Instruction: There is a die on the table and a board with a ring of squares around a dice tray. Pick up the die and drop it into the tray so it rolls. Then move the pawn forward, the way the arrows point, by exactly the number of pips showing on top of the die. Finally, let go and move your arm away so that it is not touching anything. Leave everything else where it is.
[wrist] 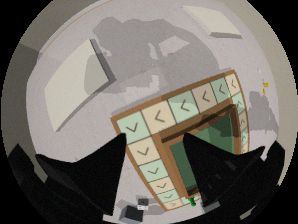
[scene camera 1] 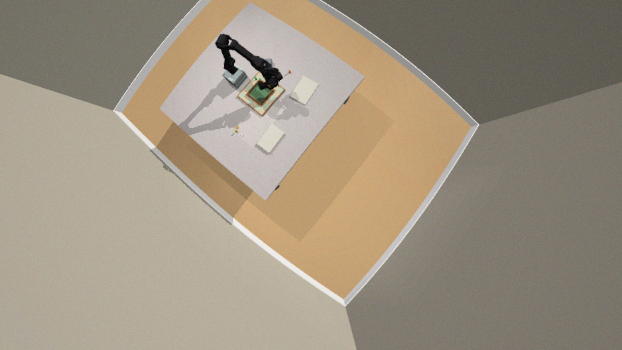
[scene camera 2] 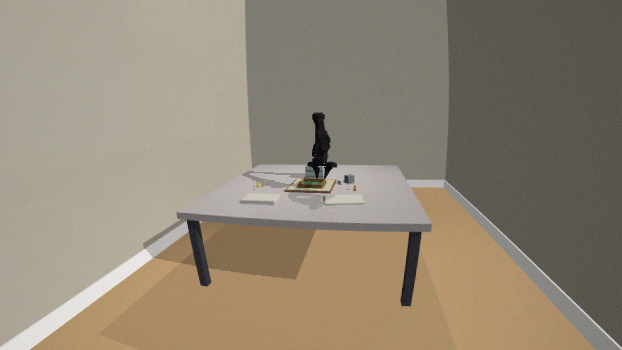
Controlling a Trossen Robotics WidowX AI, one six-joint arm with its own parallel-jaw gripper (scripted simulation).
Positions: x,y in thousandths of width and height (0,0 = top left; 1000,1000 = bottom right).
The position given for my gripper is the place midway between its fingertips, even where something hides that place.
My gripper (wrist: 522,614) is open, holding nothing. Further things: a green dice tray (wrist: 743,600).
